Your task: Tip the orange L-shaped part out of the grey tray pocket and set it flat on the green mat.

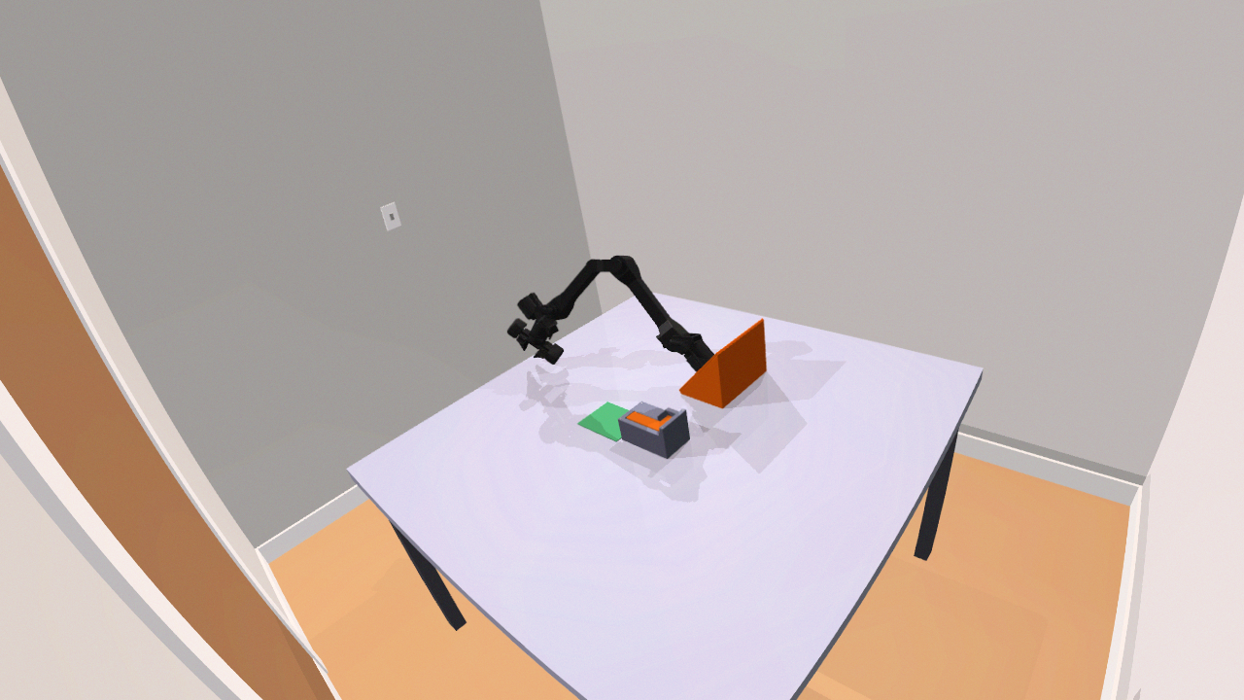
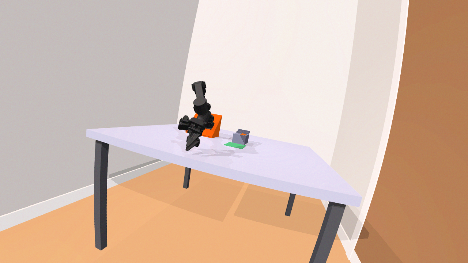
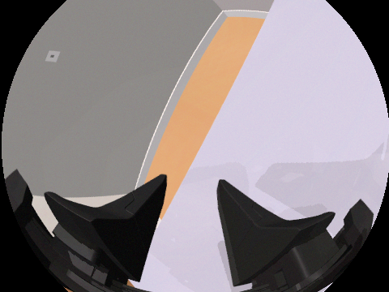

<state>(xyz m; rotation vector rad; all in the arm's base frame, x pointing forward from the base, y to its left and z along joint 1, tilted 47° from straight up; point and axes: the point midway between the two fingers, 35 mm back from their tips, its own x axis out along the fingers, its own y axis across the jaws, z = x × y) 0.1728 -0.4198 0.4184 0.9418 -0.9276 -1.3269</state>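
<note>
Now: the orange L-shaped part 65 cm to the left of my gripper tip, 7 cm ahead of it and 2 cm above it. From my gripper tip the other things lie so: green mat 49 cm to the left, 8 cm ahead, 4 cm below.
</note>
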